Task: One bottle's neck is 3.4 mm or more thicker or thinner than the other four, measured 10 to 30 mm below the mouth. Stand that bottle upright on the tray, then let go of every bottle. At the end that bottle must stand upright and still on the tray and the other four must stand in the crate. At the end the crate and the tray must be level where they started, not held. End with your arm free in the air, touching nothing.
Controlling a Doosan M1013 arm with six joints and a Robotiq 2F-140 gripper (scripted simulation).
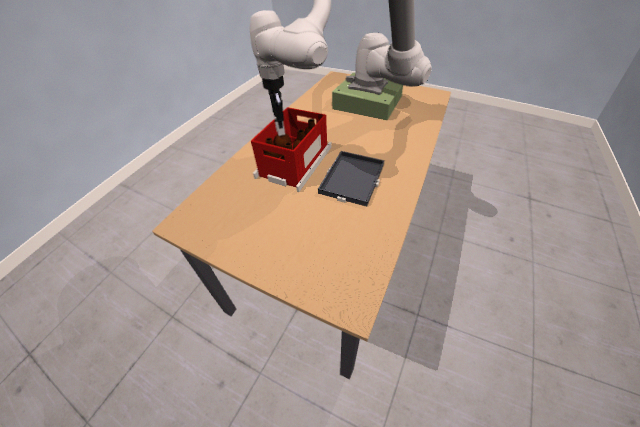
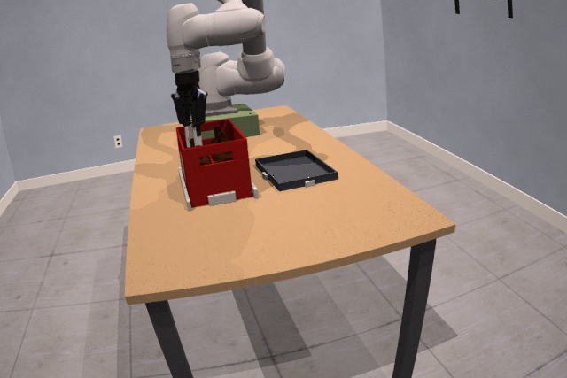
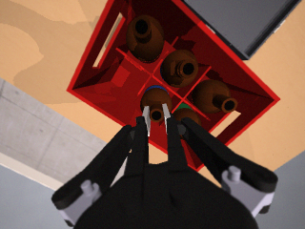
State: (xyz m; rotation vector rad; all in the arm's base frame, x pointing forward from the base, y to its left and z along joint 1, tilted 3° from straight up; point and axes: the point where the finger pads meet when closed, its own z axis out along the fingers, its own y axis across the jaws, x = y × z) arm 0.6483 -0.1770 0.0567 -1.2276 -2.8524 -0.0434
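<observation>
My gripper is now 5 cm to the right of the red crate and 9 cm above it. The rest, counted from my hand: dark grey tray: 1 cm ahead, 31 cm to the left, 16 cm below; glass bottle: 9 cm ahead, 9 cm below.
</observation>
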